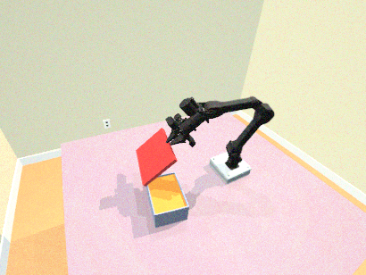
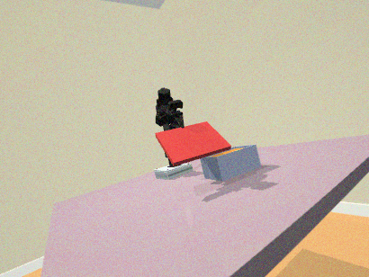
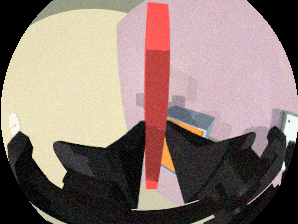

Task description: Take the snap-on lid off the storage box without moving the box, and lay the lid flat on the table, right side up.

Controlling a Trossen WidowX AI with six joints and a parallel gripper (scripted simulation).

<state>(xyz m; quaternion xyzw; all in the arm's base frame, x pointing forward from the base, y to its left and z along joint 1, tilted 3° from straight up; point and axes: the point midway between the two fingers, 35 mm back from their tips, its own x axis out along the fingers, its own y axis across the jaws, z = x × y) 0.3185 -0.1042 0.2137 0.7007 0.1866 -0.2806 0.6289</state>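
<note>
Now: gripper tip 60 mm short of the red lid, 10 mm to the left of it and 50 mm above it. Also, from my gripper tip: grey-blue storage box 70 mm ahead, 150 mm to the left, 180 mm below.
</note>
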